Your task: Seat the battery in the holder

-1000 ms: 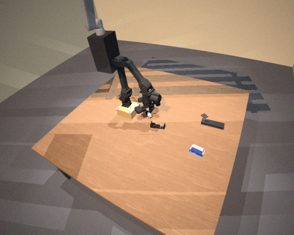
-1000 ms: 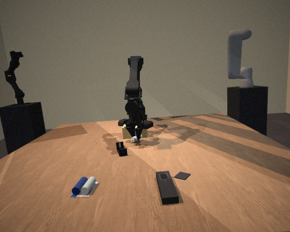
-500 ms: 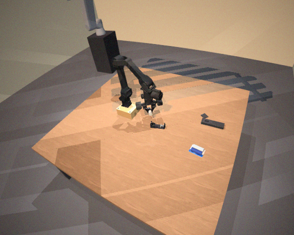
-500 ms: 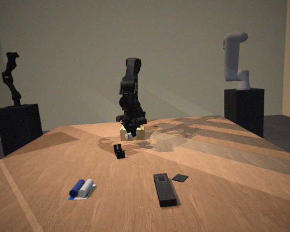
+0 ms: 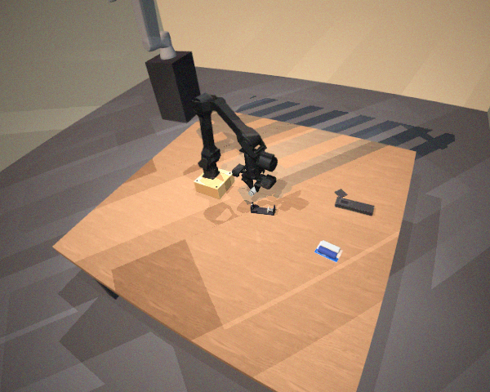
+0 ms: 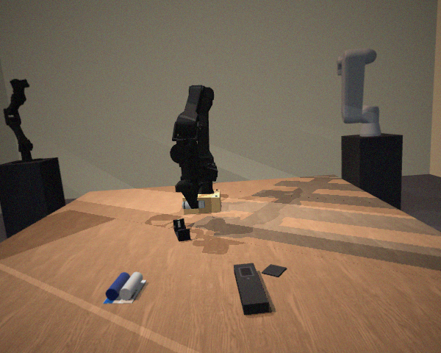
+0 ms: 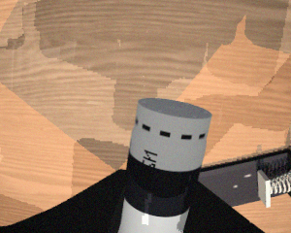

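My gripper tip is now 70 mm short of the grey plate, 50 mm above it and 40 mm to the left of it. Round my gripper tip: black cover (340 mm ahead, 180 mm to the left, 70 mm below); then card (360 mm ahead, 140 mm to the right, 60 mm below); then battery (10 mm above).
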